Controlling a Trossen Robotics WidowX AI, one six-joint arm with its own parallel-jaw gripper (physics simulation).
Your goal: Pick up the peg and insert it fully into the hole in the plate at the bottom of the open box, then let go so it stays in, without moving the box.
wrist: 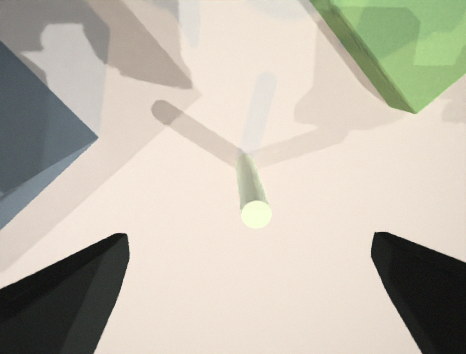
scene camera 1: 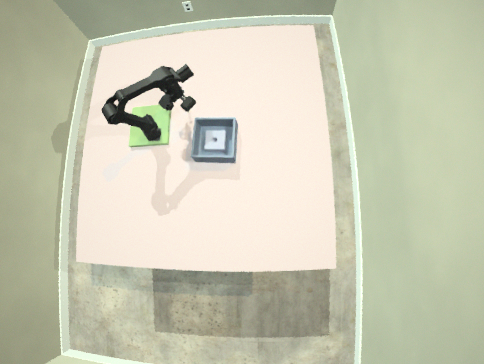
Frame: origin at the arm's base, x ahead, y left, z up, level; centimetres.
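Seen in the pictures: gripper, between the fingertips: point(wrist: 251, 244) point(scene camera 1: 183, 102); arm's base, origin of its link: point(scene camera 1: 154, 134).
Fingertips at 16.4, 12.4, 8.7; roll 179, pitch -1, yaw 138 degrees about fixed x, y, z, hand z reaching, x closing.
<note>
Offsets run from my fingertips to a thing's top centre, as dx, dy, dz. Level surfaces: height alone.
A thin pale green peg @(-0.1, +0.6, -3.1) point(scene camera 1: 189, 114) point(wrist: 252, 187) stands upright on the light pink surface, left of the box in the scene view. The open blue-grey box @(+15.3, -17.0, -1.4) point(scene camera 1: 215, 159) point(wrist: 40, 125) has a white plate @(+15.3, -17.0, -5.1) point(scene camera 1: 210, 145) with a dark hole at its bottom. In the wrist view, part of the box shows at the left, and the plate does not show. My gripper point(scene camera 1: 177, 103) point(wrist: 251, 244) is open and empty above the surface near the peg. In the wrist view the peg's round top is between the two fingers sideways, a little above the line of their tips.
A green square pad point(scene camera 1: 162, 122) point(wrist: 440, 30) lies under the arm's base, left of the box in the scene view and at the upper right in the wrist view. Shadows of the arm and peg fall across the pink surface @(dz -11.2) point(scene camera 1: 250, 220).
</note>
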